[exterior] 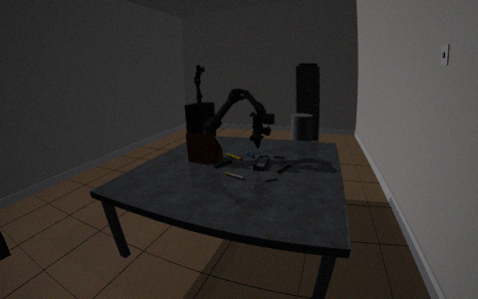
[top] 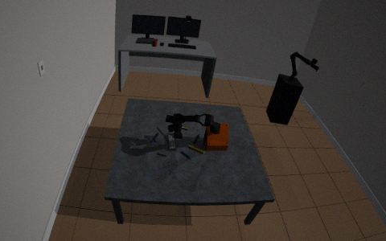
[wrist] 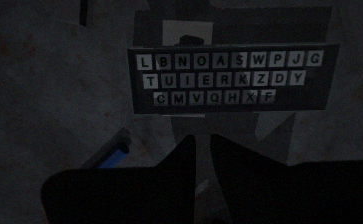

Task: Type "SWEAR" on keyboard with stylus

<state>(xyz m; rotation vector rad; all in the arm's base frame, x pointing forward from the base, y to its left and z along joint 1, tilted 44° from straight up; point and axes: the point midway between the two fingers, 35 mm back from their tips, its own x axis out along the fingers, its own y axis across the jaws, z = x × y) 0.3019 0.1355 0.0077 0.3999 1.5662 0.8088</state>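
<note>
The blue stylus lies 13 cm behind my gripper tip, 12 cm to the left of it and 9 cm below it. Round my gripper tip: yellow pen (18 cm behind, 9 cm below, 2 cm to the left); yellow-and-white pen (26 cm to the right, 9 cm below, 4 cm behind).
</note>
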